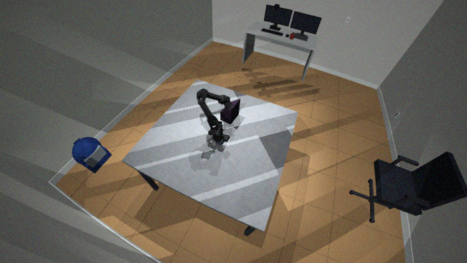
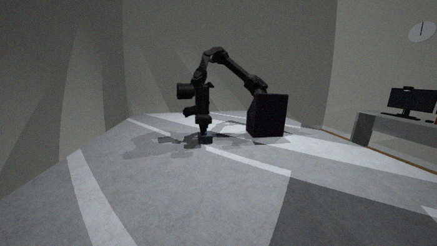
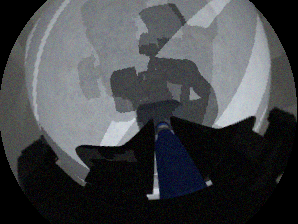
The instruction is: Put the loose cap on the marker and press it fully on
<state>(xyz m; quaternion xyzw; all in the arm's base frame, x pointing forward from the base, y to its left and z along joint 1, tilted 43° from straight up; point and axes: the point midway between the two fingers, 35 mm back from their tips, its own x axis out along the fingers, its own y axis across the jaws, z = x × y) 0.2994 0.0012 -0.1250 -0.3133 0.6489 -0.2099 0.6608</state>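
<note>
The blue cap lies 5 cm above my gripper tip and 1 cm behind it. The rest, counted from my gripper tip: dark holder block 2 cm below, 1 cm behind.
</note>
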